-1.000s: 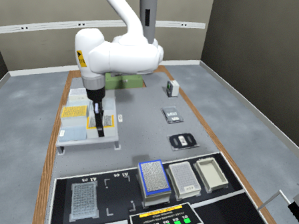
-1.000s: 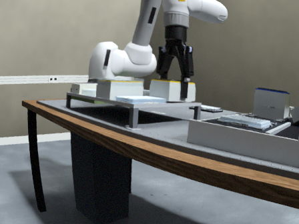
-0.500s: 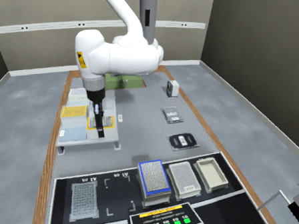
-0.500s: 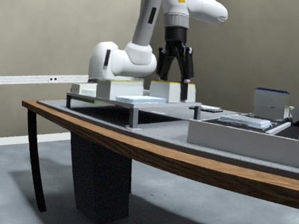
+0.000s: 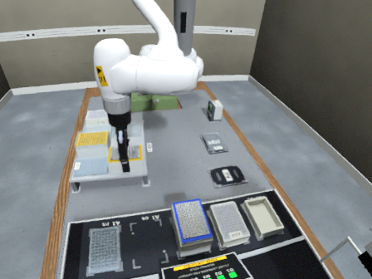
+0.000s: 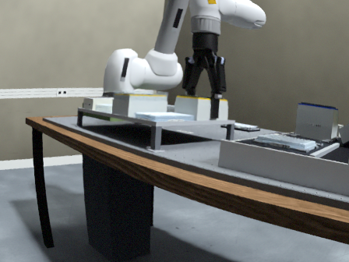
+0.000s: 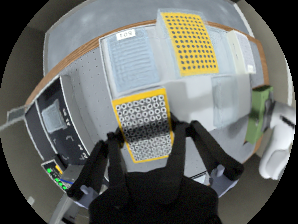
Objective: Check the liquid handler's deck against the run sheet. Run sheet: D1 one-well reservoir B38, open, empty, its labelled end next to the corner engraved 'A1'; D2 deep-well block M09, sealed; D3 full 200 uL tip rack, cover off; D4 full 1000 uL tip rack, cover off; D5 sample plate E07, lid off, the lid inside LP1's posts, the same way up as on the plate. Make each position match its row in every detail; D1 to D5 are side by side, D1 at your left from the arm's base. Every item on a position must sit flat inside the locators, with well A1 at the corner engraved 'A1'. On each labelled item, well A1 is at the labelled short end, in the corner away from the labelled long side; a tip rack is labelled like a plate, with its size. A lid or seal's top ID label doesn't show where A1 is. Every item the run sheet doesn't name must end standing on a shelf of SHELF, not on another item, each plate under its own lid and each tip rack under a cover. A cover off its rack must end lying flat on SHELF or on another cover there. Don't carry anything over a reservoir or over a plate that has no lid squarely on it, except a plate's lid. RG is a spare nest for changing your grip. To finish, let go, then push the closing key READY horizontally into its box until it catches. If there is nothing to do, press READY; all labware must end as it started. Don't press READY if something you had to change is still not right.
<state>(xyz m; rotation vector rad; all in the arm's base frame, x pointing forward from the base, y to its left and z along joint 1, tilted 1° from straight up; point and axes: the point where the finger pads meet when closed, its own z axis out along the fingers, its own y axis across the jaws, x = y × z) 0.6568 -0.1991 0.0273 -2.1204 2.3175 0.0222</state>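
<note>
My gripper is now 10 mm to the right of the yellow-rimmed tip rack and 10 mm below it. From my hand the other things lie so: blue-rimmed tip rack: 320 mm ahead, 150 mm to the left, 20 mm above; then shelf: 170 mm behind, 50 mm to the right, 40 mm below; then clear sample plate: 310 mm ahead, 100 mm to the right, 40 mm below.
</note>
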